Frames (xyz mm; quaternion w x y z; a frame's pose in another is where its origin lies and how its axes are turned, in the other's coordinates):
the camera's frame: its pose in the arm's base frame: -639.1 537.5 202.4 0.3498 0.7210 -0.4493 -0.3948
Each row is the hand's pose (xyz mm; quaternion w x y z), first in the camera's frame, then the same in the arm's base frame.
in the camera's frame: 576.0 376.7 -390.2 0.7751 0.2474 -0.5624 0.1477
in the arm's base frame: -270.4 -68.8 552.3 0.1016 -0.3570 0.7491 0.5487
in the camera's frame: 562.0 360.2 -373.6 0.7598 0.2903 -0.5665 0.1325
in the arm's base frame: -283.0 -52.6 534.3 0.1457 -0.3662 0.7497 0.5316
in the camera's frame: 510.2 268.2 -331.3 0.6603 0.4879 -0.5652 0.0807
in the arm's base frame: -300.9 21.3 449.7 0.3429 -0.3874 0.7452 0.4208
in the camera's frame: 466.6 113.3 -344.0 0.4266 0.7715 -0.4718 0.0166
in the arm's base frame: -244.5 117.9 333.3 0.6125 -0.3837 0.6733 0.1561
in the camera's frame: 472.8 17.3 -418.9 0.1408 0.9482 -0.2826 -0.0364
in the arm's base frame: -140.9 157.2 282.5 0.7757 -0.3380 0.5102 -0.1539
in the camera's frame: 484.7 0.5 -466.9 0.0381 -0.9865 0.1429 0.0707
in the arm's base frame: -88.8 159.3 286.3 0.8167 -0.2930 0.3714 -0.3305
